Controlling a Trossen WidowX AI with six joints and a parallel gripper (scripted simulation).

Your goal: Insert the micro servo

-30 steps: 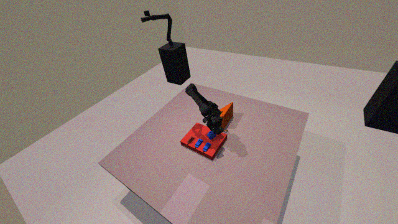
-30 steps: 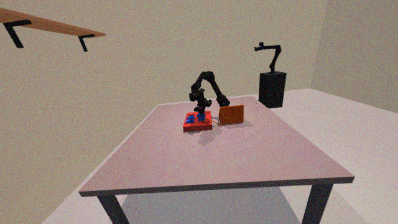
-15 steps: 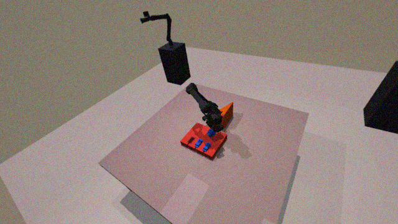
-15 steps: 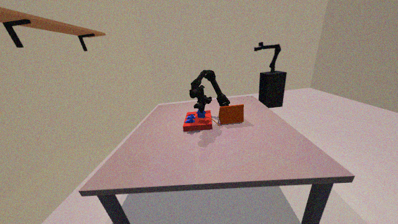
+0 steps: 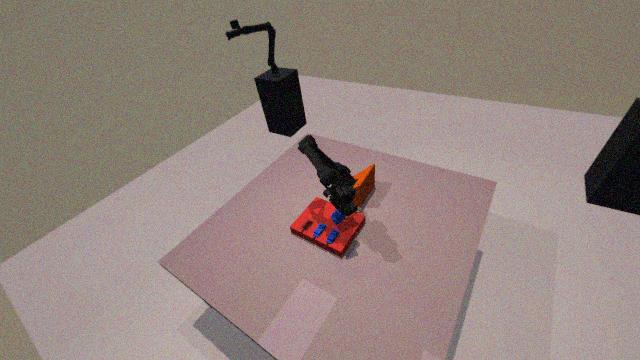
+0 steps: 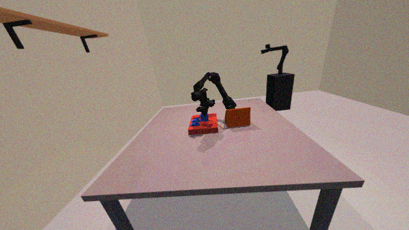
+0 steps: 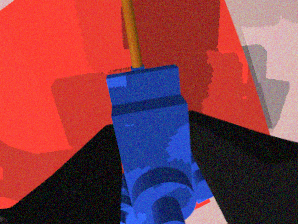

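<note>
Right now the red deck is 100 mm below my gripper tip, 70 mm to the right of it and 10 mm behind it.
</note>
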